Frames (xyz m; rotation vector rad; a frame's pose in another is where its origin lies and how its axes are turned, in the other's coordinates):
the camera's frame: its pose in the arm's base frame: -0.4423 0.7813 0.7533 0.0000 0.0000 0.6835
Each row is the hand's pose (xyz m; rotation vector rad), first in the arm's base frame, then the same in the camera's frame.
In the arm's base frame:
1: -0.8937 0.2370 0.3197 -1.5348 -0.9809 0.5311
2: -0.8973 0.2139 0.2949 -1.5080 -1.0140 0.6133
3: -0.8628 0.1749 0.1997 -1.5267 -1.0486 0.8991
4: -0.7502 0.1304 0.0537 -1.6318 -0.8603 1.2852
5: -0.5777 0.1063 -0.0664 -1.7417 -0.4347 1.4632
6: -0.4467 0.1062 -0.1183 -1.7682 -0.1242 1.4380
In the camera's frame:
1: -0.6937 -0.1370 -0.4336 -1.7441 -0.4027 0.0436
2: -0.7111 -0.1526 -0.4584 -1.7217 -0.4400 0.1240
3: -0.7090 -0.2046 -0.5536 -1.7194 -0.4576 0.4152
4: -0.6498 -0.3102 -0.6996 -1.7121 -0.2473 0.7971
5: -0.5313 -0.4379 -0.8197 -1.6573 0.1615 0.9634
6: -0.4297 -0.5207 -0.8716 -1.5870 0.4420 0.9335

